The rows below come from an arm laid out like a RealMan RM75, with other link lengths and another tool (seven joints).
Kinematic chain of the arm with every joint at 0, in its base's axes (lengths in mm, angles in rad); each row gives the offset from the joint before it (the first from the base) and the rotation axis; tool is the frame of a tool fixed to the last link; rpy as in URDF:
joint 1: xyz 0 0 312.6 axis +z
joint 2: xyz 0 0 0 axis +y
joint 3: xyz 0 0 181.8 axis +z
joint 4: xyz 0 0 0 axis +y
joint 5: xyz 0 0 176.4 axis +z
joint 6: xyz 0 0 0 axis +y
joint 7: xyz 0 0 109.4 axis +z
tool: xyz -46 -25 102 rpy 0 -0.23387 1.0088
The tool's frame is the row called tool.
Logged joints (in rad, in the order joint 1, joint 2, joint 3, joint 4, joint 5, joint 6, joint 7), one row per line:
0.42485 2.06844 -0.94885 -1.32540 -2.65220 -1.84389 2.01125
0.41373 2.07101 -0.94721 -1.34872 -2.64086 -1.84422 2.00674
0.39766 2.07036 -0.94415 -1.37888 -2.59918 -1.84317 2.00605
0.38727 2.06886 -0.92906 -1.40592 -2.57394 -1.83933 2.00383
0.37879 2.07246 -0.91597 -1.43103 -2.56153 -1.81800 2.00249
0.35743 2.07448 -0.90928 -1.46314 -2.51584 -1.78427 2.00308
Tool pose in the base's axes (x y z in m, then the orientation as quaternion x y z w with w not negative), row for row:
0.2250 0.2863 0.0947 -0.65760 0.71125 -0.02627 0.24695
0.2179 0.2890 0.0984 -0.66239 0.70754 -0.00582 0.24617
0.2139 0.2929 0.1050 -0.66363 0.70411 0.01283 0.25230
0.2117 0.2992 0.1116 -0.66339 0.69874 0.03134 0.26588
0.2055 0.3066 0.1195 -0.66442 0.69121 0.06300 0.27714
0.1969 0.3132 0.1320 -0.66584 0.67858 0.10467 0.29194
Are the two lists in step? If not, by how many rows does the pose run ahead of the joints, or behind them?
The pose runs 1 row ahead of the joints: the pose in row i belongs to the joints in row i + 1.
